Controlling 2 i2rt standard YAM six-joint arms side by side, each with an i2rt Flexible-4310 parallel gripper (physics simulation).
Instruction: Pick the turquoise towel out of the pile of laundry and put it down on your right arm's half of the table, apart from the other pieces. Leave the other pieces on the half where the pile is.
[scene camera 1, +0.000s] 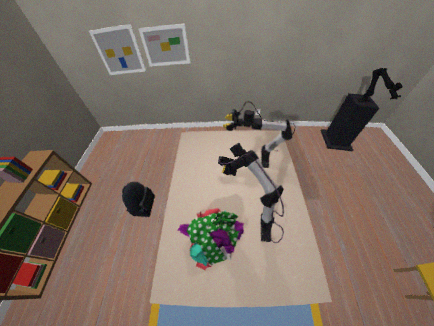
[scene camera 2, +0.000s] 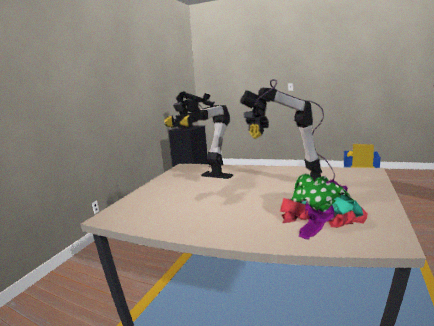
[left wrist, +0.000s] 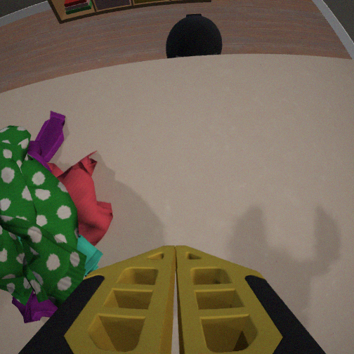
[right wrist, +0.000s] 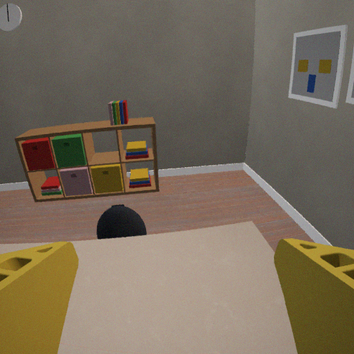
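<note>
The turquoise towel lies in the laundry pile, mostly covered by a green cloth with white dots. One part shows at the pile's lower left in scene camera 1; a small corner shows beside the red cloth in the left wrist view. My left gripper is shut and empty, raised above the table, apart from the pile. My right gripper is open and empty, high over the table's other half.
Purple cloth pokes out of the pile at several places. The table carries both arm bases. A black rounded object stands beyond the table's edge.
</note>
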